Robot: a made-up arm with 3 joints. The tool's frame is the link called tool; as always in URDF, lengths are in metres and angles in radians.
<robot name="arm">
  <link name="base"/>
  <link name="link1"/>
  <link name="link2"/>
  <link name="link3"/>
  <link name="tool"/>
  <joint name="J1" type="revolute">
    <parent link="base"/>
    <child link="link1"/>
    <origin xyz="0.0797 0.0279 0.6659" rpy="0 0 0"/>
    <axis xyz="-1 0 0"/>
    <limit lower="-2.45" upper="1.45"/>
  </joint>
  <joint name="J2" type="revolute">
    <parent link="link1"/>
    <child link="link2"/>
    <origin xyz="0.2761 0.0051 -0.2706" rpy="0 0 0"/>
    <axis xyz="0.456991 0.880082 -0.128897"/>
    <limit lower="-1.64" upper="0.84"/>
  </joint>
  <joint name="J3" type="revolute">
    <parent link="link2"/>
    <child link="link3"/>
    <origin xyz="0.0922 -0.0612 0.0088" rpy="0 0 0"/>
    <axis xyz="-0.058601 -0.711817 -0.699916"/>
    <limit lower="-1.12" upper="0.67"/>
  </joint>
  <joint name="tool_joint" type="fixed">
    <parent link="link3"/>
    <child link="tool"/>
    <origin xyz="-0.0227 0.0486 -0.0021" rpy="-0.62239 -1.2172 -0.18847"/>
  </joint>
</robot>
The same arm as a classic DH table. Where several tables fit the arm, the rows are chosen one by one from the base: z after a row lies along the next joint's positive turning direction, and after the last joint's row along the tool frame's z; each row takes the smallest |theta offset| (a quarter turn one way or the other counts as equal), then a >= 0, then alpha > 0; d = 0 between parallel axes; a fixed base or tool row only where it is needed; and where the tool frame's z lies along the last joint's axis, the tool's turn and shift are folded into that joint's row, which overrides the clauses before.
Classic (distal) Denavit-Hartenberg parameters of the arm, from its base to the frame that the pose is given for. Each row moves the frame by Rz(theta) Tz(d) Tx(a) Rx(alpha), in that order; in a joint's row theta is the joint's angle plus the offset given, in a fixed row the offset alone. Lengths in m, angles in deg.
base (fixed): theta offset 90.00  d 0.6659  a 0.0279  alpha -90.00
J1: theta offset -81.67  d -0.3331  a -0.2670  alpha -117.19
J2: theta offset 74.32  d 0.0573  a 0.1061  alpha -124.26
J3: theta offset 82.96  d 0.0376  a -0.0226  alpha -131.97
tool (fixed): theta offset 57.98  d 0.0496  a 0.0000  alpha 0.00
Joint limits (deg, base to tool): -140.37..83.08 -93.97..48.13 -64.17..38.39

